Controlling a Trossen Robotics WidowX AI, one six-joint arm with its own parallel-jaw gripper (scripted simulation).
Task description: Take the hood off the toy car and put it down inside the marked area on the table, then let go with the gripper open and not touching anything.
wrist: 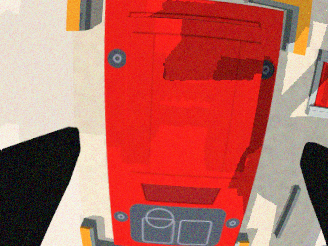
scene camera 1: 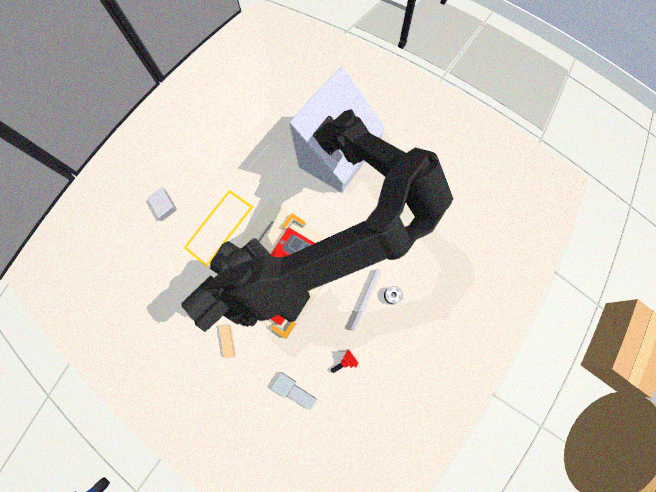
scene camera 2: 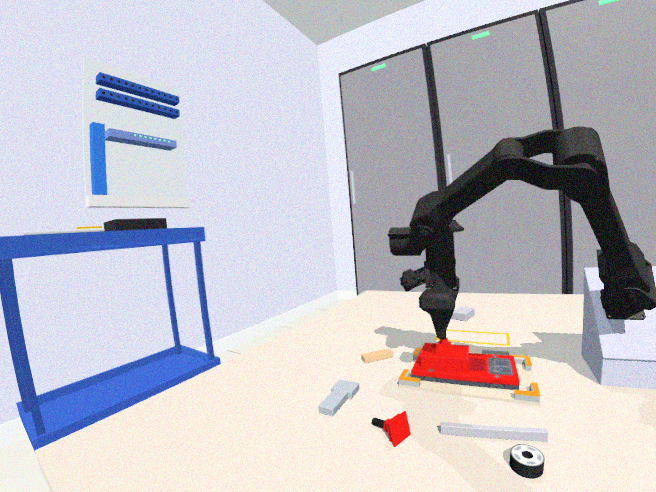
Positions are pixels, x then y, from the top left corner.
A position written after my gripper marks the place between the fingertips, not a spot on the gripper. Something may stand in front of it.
my gripper: wrist 195,147; scene camera 1 267,286; scene camera 2 442,330
toy car: wrist 134,206; scene camera 1; scene camera 2
same spot on toy car: (scene camera 1: 291,241) = (scene camera 2: 501,360)
